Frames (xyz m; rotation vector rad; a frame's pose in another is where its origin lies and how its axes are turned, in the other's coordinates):
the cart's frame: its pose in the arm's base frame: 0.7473 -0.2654 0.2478 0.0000 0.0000 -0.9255
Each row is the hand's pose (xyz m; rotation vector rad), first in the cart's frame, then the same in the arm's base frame.
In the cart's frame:
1: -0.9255 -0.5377 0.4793 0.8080 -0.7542 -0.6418
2: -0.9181 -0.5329 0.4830 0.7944 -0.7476 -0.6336
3: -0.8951 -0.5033 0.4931 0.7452 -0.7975 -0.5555
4: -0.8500 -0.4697 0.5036 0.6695 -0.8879 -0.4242
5: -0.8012 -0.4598 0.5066 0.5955 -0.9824 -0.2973
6: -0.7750 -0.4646 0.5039 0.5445 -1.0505 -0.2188
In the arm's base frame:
1: -0.2389 0.1506 0.7271 0.4206 -1.1275 -1.4612
2: -0.2306 0.1476 0.7308 0.4103 -1.1137 -1.4559
3: -0.1931 0.1470 0.7409 0.3360 -1.1310 -1.3787
4: -0.1392 0.1312 0.7514 0.2168 -1.1691 -1.2451
5: -0.1019 0.0982 0.7544 0.0998 -1.2114 -1.1126
6: -0.0900 0.0743 0.7517 0.0192 -1.2436 -1.0282

